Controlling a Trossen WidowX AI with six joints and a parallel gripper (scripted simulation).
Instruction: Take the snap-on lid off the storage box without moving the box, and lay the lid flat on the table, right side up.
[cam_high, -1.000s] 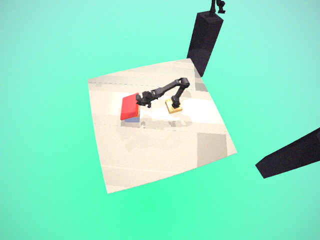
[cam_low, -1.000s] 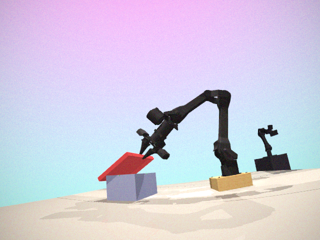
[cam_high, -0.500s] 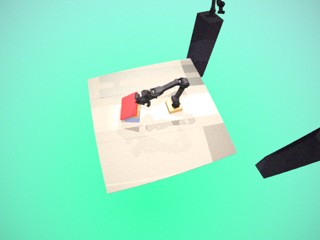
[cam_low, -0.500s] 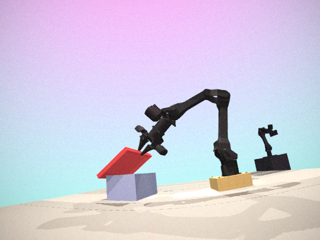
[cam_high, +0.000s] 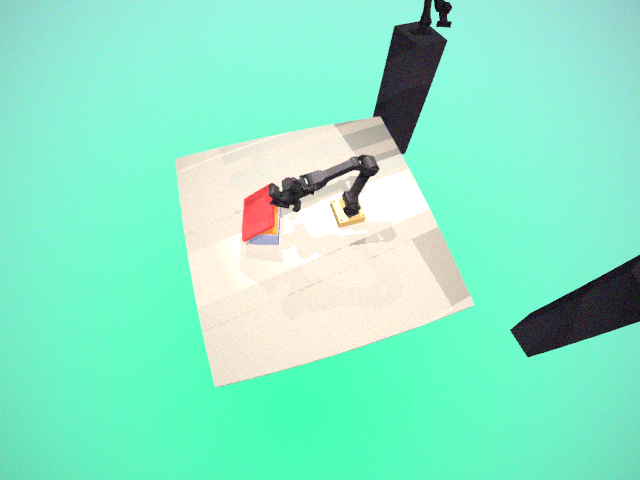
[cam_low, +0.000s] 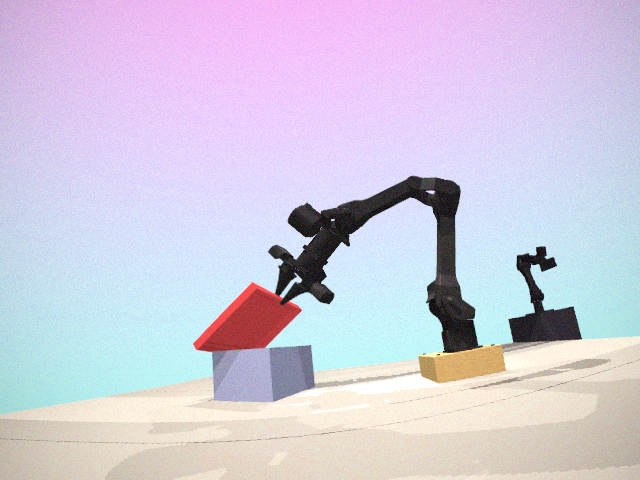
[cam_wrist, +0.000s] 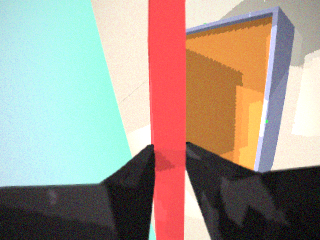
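My gripper tip is 60 mm short of the red lid, 20 mm to the left of it and 50 mm above it. Also, from my gripper tip: storage box: 40 mm ahead, 20 mm to the right, 160 mm below.
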